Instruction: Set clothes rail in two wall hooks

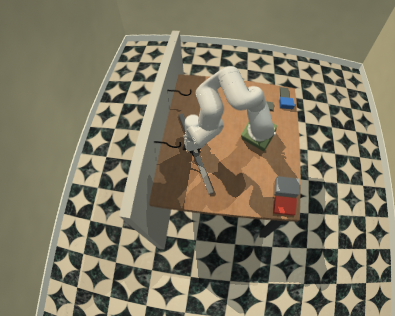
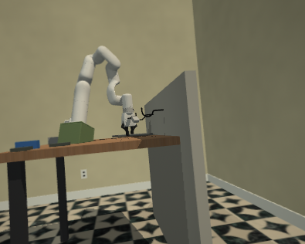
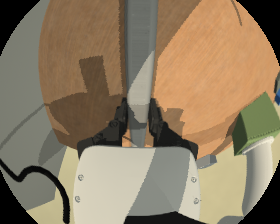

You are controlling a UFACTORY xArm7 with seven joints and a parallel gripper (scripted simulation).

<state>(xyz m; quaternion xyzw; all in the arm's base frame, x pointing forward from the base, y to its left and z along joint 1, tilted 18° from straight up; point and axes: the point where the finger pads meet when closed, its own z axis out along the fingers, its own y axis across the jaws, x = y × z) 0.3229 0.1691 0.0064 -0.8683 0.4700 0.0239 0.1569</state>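
Right now my hand is 10 mm above the clothes rail. From my hand the other things lie so: grey wall panel 260 mm below, 230 mm ahead, 90 mm to the right; grey box 530 mm behind, 90 mm to the left; red block 540 mm behind, 190 mm to the left, 20 mm below.
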